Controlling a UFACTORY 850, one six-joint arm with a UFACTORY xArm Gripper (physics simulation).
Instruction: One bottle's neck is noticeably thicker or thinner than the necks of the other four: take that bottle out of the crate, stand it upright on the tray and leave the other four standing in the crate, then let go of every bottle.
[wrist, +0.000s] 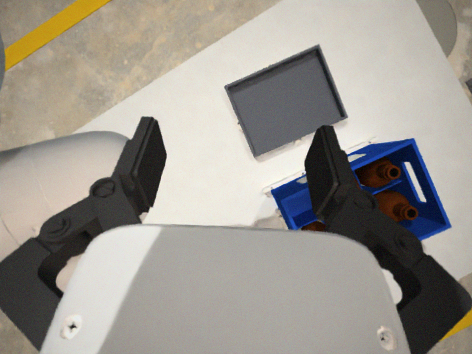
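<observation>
The gripper (236, 140) is 0.14 m from the lens, while a brown bottle (395, 205) stands 0.60 m from the lens.
</observation>
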